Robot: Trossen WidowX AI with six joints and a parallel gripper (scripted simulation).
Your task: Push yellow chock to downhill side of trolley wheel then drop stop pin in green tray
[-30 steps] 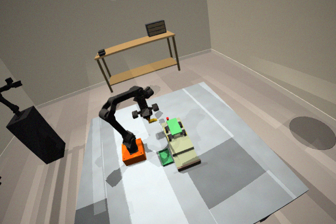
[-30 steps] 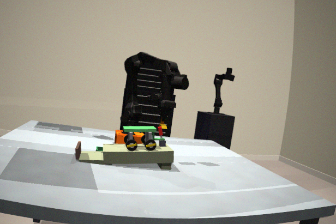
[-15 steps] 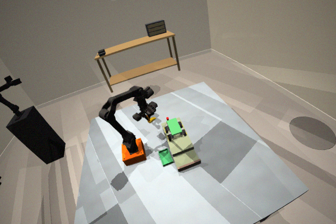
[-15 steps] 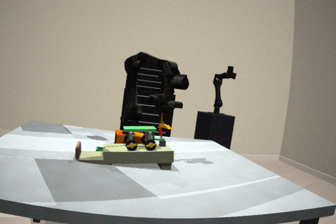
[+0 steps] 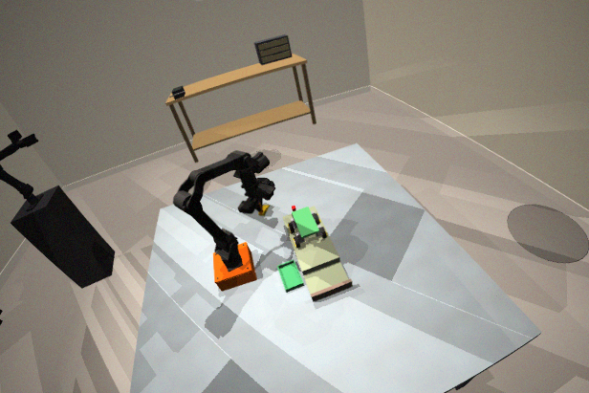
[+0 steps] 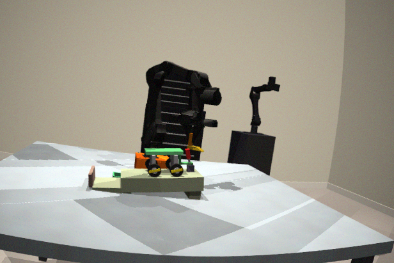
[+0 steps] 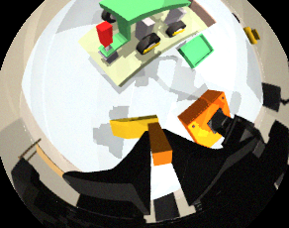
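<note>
Right now the yellow chock is 1 cm ahead of my gripper tip, 2 cm to the left of it and 1 cm below it. Round my gripper tip: green-topped trolley: 13 cm ahead, 14 cm to the right, 6 cm below; pale ramp: 13 cm ahead, 15 cm to the right, 13 cm below; red-headed stop pin: 13 cm ahead, 5 cm to the right, 5 cm below.
</note>
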